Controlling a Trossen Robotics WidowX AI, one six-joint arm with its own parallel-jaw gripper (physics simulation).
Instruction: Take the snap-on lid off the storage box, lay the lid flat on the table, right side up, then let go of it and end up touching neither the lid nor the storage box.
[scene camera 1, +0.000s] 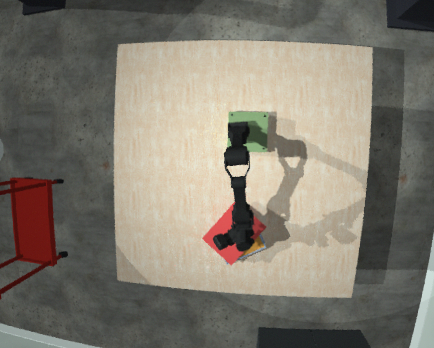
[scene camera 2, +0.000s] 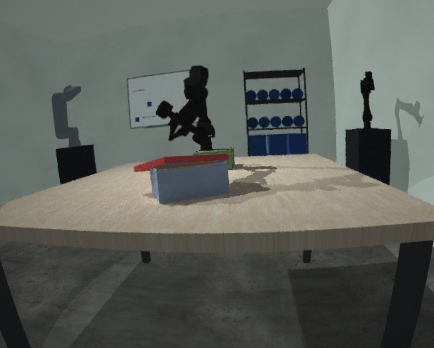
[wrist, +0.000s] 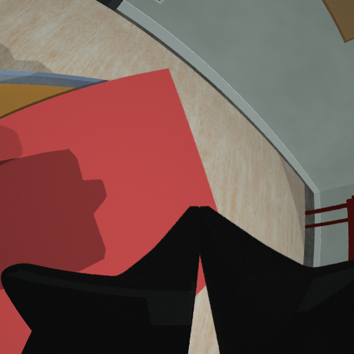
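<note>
The storage box (scene camera 2: 192, 185) (wrist: 50, 77) is blue-grey and stands on the table. The red lid (scene camera 1: 223, 227) (scene camera 2: 185, 160) (wrist: 130, 125) lies askew across its top, turned relative to the box and overhanging to the left in both scene views. In scene camera 2 its left end looks lower than its right. An orange inside surface (scene camera 1: 257, 245) (wrist: 25, 96) of the box shows beside the lid. My gripper (scene camera 2: 171, 138) (wrist: 197, 215) is shut and empty, a little above the lid, with the fingertips near a lid edge in the wrist view. In scene camera 1 the arm hides the fingertips.
A green block (scene camera 1: 257, 118) (scene camera 2: 230, 158) with small dark dots at its corners stands on the table (scene camera 1: 165, 100) (scene camera 2: 300, 215) near my arm's base. My arm reaches from there over the lid. A red frame (scene camera 1: 32, 220) stands beyond the left table edge.
</note>
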